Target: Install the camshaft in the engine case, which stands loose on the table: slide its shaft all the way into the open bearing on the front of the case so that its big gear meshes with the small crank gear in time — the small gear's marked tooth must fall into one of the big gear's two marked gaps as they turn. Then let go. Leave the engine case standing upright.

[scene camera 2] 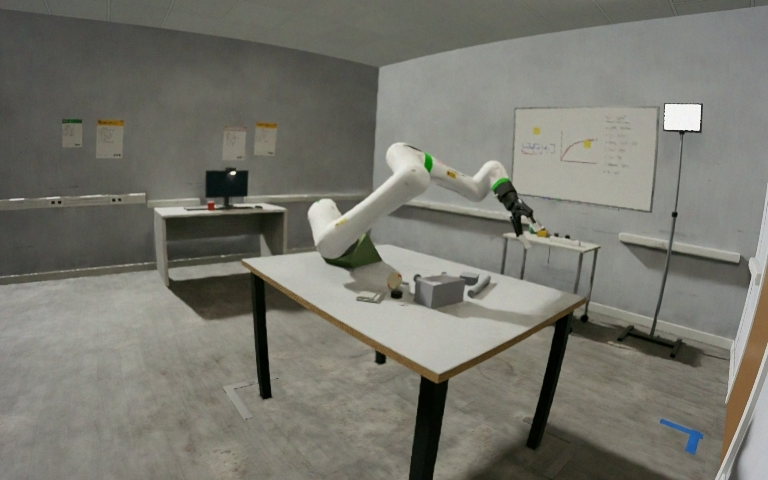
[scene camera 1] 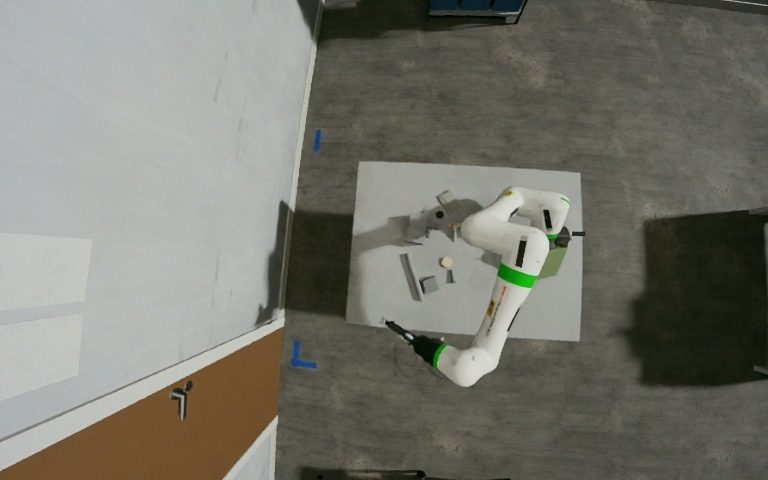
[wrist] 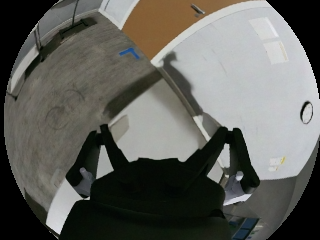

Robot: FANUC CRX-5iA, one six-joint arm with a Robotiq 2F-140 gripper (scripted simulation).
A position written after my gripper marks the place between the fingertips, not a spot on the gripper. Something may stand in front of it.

Observation:
I see my gripper (scene camera 2: 533, 239) and a grey engine case (scene camera 2: 434, 291).
My gripper also shows in the wrist view (wrist: 164, 120).

